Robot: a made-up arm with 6 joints. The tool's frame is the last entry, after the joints.
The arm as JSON. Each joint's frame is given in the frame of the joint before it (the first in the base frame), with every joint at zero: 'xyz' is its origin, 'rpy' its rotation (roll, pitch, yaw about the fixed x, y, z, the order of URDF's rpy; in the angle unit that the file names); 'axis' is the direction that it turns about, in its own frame. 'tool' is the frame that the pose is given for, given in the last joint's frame.
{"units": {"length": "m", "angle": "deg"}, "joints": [
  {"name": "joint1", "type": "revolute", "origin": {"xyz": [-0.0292, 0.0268, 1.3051], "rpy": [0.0, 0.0, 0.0]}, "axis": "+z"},
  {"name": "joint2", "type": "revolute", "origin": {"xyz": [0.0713, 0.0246, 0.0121], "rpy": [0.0, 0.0, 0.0]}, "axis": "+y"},
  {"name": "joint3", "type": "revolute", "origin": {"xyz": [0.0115, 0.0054, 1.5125], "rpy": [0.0, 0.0, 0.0]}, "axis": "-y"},
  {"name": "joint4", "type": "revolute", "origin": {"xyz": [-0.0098, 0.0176, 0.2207], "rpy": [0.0, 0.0, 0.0]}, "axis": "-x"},
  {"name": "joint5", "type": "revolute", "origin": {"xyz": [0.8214, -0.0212, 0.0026], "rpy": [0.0, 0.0, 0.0]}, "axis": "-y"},
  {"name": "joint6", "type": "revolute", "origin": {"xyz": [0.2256, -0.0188, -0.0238], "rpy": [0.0, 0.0, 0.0]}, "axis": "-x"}
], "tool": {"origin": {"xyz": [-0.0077, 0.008, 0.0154], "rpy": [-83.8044, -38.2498, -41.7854]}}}
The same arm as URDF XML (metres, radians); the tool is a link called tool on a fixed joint. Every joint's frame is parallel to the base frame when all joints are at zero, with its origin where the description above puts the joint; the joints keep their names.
<robot name="arm">
  <joint name="joint1" type="continuous">
    <parent link="base"/>
    <child link="link1"/>
    <origin xyz="-0.0292 0.0268 1.3051" rpy="0 0 0"/>
    <axis xyz="0 0 1"/>
  </joint>
  <joint name="joint2" type="continuous">
    <parent link="link1"/>
    <child link="link2"/>
    <origin xyz="0.0713 0.0246 0.0121" rpy="0 0 0"/>
    <axis xyz="0 1 0"/>
  </joint>
  <joint name="joint3" type="continuous">
    <parent link="link2"/>
    <child link="link3"/>
    <origin xyz="0.0115 0.0054 1.5125" rpy="0 0 0"/>
    <axis xyz="0 -1 0"/>
  </joint>
  <joint name="joint4" type="continuous">
    <parent link="link3"/>
    <child link="link4"/>
    <origin xyz="-0.0098 0.0176 0.2207" rpy="0 0 0"/>
    <axis xyz="-1 0 0"/>
  </joint>
  <joint name="joint5" type="continuous">
    <parent link="link4"/>
    <child link="link5"/>
    <origin xyz="0.8214 -0.0212 0.0026" rpy="0 0 0"/>
    <axis xyz="0 -1 0"/>
  </joint>
  <joint name="joint6" type="continuous">
    <parent link="link5"/>
    <child link="link6"/>
    <origin xyz="0.2256 -0.0188 -0.0238" rpy="0 0 0"/>
    <axis xyz="-1 0 0"/>
  </joint>
  <joint name="tool_fixed" type="fixed">
    <parent link="link6"/>
    <child link="tool"/>
    <origin xyz="-0.0077 0.008 0.0154" rpy="-1.4627 -0.6676 -0.7293"/>
  </joint>
  <link name="base"/>
  <link name="link1"/>
  <link name="link2"/>
  <link name="link3"/>
  <link name="link4"/>
  <link name="link5"/>
  <link name="link6"/>
  <link name="tool"/>
</robot>

